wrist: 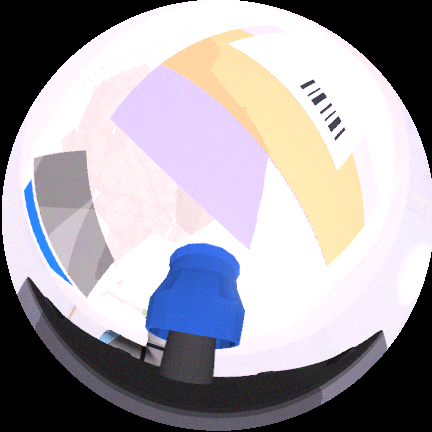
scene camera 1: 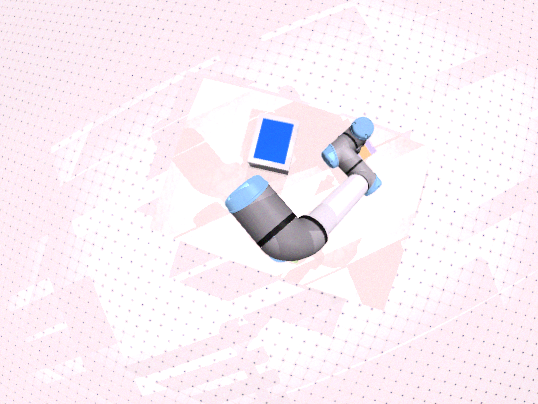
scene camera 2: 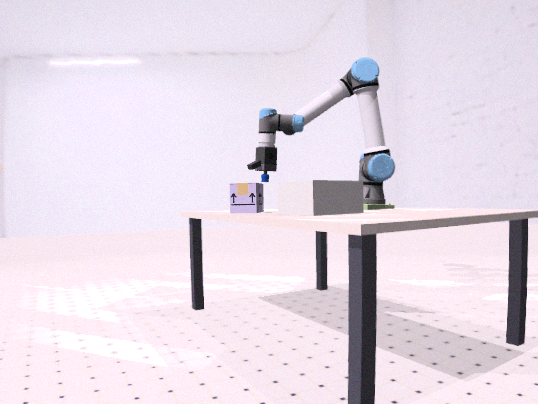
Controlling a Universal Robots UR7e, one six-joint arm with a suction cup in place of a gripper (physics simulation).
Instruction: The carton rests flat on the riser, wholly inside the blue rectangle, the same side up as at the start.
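Seen in the pictures: end effector, tool point: (wrist: pixel 203 271) (scene camera 2: pixel 265 182); arm's base, origin of the base link: (scene camera 2: pixel 369 203).
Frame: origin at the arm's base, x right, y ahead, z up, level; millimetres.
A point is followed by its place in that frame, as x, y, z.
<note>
The lavender carton (scene camera 1: pixel 366 152) {235, 521, 100} (scene camera 2: pixel 246 198) {115, 592, 34} (wrist: pixel 175 130) stands upright on the table beside the riser, its printed arrows pointing up. Orange tape and a white barcode label show on its top in the wrist view; the arm covers most of it in scene camera 1. The grey-white riser (scene camera 1: pixel 269 168) {-181, 321, 41} (scene camera 2: pixel 337 197) {-298, 448, 32} (wrist: pixel 62 185) {-103, 522, 34} bears the blue rectangle (scene camera 1: pixel 274 141) {-193, 443, 92} (wrist: pixel 39 234) {-172, 452, 92}, with no carton on it. My gripper (scene camera 2: pixel 265 181) (wrist: pixel 205 247), a blue suction cup, is open and holds nothing. It hangs slightly above the carton's top level, near its riser-side edge in scene camera 2. The cup is hidden in scene camera 1.
The table (scene camera 2: pixel 368 228) {-719, 710, -40} bears the carton, the riser and the arm's green base plate (scene camera 2: pixel 378 206) {-82, 23, -15}. The arm (scene camera 1: pixel 295 240) {-9, 84, 630} (scene camera 2: pixel 320 107) {67, 228, 444} reaches from its base to the carton, and its elbow is high above the table. The riser stands close to the carton in scene camera 2.
</note>
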